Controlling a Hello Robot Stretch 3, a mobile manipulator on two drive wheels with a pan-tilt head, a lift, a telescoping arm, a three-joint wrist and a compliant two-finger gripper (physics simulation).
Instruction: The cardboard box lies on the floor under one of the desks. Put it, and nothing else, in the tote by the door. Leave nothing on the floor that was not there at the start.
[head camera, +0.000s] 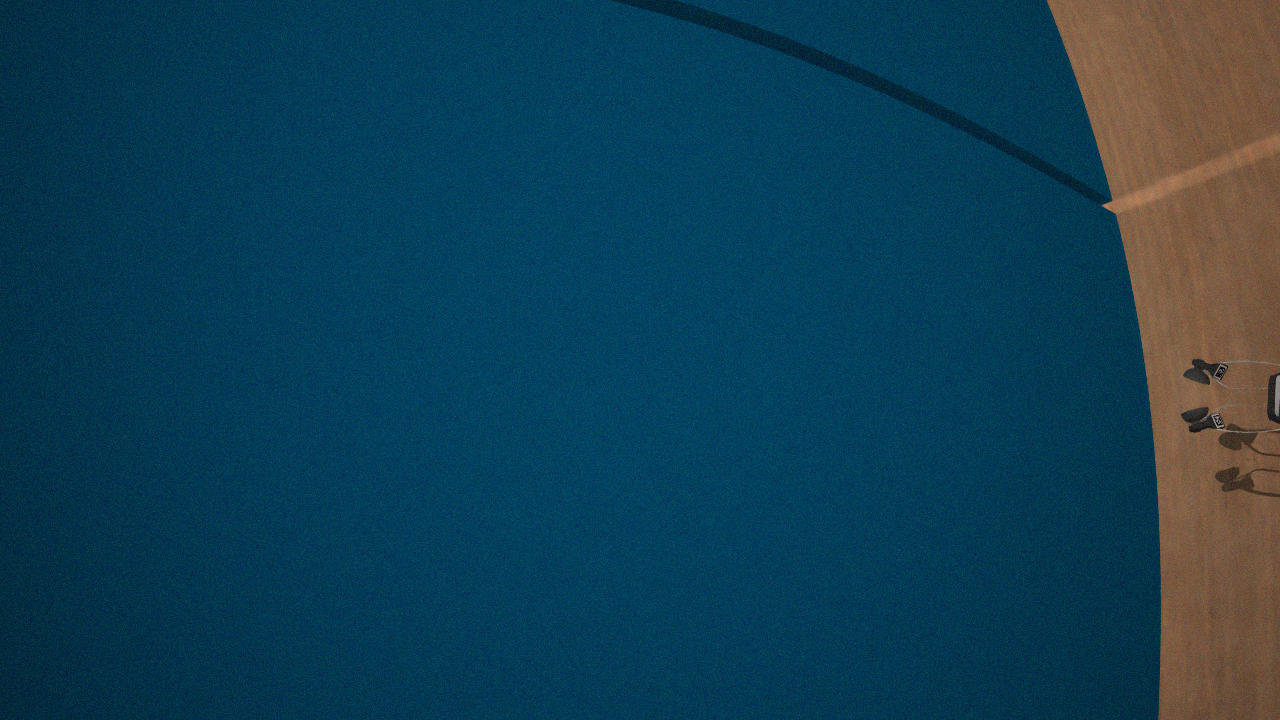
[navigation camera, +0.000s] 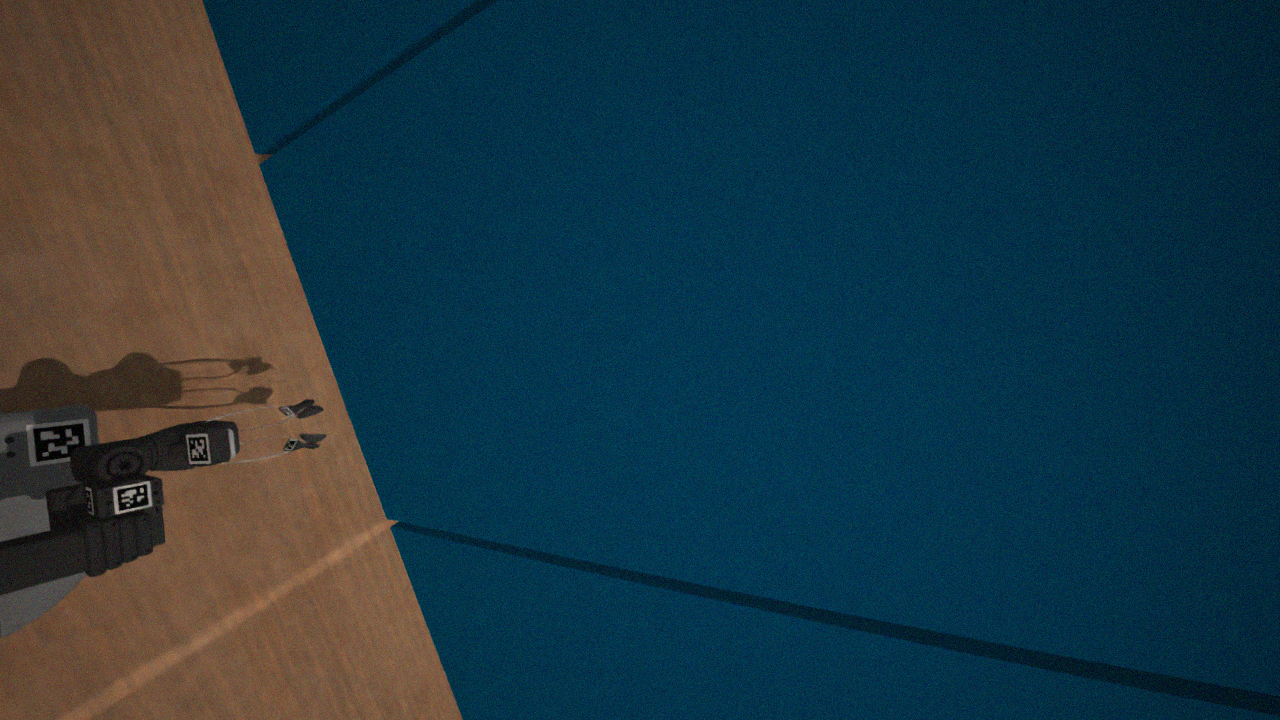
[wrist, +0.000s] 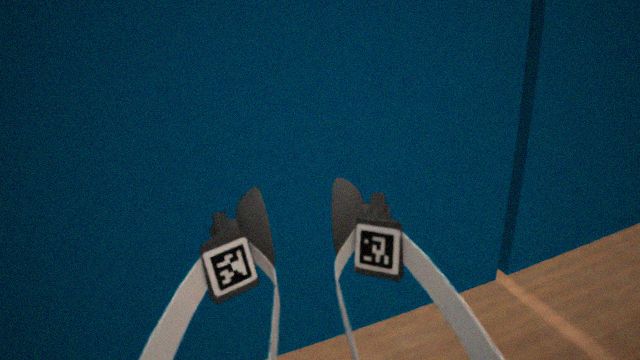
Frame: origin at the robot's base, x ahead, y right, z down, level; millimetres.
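Seen in the pictures: gripper, fingertip midpoint: (head camera: 1183, 395) (navigation camera: 323, 422).
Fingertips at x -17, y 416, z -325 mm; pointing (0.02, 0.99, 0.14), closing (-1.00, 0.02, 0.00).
A point is followed by its place in that frame.
My gripper (head camera: 1196, 394) @[x -17, y 416, z -325 mm] (navigation camera: 313, 425) @[x -17, y 416, z -325 mm] (wrist: 300, 209) @[x -17, y 416, z -325 mm] is open, with a gap between its two dark fingertips and no object between them. In the wrist view the blue panelled surface shows behind the fingertips. In the navigation camera view the gripper hangs over the wooden floor, near the foot of the blue surface. The cardboard box, the desks and the tote do not show in these views.
A large blue upright surface (head camera: 581, 358) @[x -5, y 611, z -1012 mm] (navigation camera: 805, 313) @[x 91, y 587, z -1134 mm] (wrist: 150, 100) with dark vertical seams rises from the wooden floor (head camera: 1226, 582) @[x 263, y 410, z 0 mm] (navigation camera: 116, 223) @[x 380, y 238, z 0 mm] (wrist: 575, 300). The shadow of my arm and gripper falls on the floor. A light strip crosses the floor from one seam.
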